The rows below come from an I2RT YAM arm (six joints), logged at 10 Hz.
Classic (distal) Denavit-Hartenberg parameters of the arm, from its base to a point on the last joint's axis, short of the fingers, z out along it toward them. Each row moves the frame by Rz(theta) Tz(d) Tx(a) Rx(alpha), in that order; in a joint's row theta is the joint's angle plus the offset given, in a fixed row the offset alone. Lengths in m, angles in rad.
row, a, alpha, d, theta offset
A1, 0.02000, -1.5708, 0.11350, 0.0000
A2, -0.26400, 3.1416, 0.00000, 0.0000
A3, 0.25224, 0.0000, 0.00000, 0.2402
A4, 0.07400, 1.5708, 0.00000, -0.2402
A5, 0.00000, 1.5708, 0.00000, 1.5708
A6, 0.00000, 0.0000, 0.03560, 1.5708
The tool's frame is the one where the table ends.
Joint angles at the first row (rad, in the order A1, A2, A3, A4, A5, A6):
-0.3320 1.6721 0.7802 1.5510 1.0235 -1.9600
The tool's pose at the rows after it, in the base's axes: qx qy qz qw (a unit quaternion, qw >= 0); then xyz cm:
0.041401 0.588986 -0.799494 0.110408 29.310 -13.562 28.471
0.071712 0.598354 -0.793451 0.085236 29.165 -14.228 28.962
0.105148 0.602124 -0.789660 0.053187 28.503 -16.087 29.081
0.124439 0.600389 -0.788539 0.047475 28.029 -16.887 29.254
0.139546 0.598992 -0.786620 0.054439 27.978 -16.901 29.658
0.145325 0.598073 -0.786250 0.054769 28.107 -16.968 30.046
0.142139 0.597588 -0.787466 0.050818 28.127 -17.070 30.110
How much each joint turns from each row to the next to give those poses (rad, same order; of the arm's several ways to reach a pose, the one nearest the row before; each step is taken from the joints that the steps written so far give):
-0.0046 0.0006 0.0217 -0.0001 0.0450 -0.0200
-0.0177 0.0040 0.0269 0.0004 0.0655 -0.0198
-0.0591 0.0112 0.0199 -0.0004 0.0394 -0.0027
-0.0279 -0.0015 0.0055 0.0001 0.0111 0.0151
-0.0005 -0.0048 0.0105 -0.0001 0.0143 0.0157
0.0002 0.0014 0.0165 -0.0015 0.0075 -0.0050
-0.0027 0.0017 0.0039 -0.0001 -0.0038 -0.0114

